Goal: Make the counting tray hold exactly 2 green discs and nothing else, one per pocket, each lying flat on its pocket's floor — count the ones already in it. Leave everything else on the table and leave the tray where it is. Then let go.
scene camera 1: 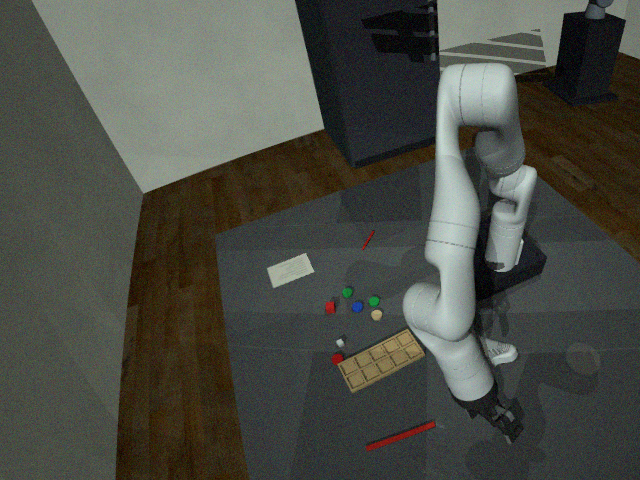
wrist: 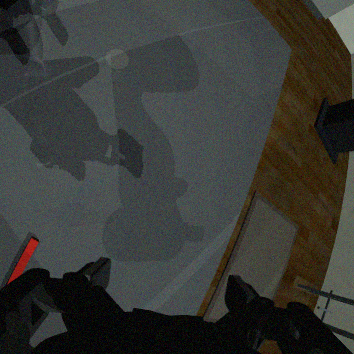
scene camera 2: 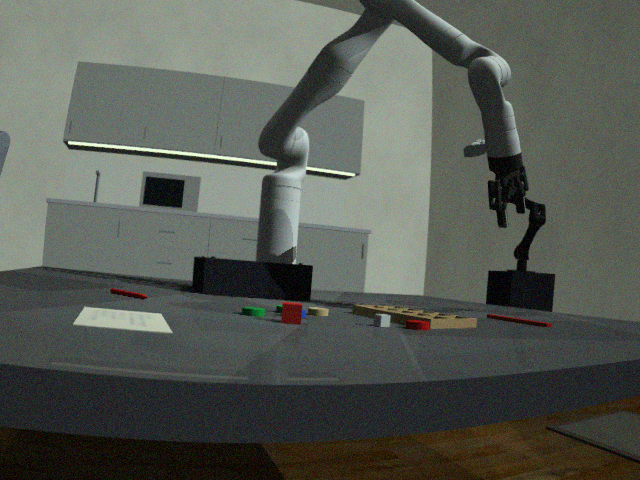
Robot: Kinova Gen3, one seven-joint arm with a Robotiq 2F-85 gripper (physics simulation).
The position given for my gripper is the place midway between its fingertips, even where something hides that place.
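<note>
On the table rests a counting tray (scene camera 1: 391, 355), which I also see at (scene camera 2: 398, 314), though in the wrist view the tray is out of frame. A card (scene camera 2: 91, 317) rests on the table as well. I find the card again at (scene camera 1: 299, 266), but it is out of frame in the wrist view. As for my gripper (scene camera 2: 512, 219), it is open and holding nothing, and it is visible both at (scene camera 1: 492, 426) and at (wrist: 168, 280).
</note>
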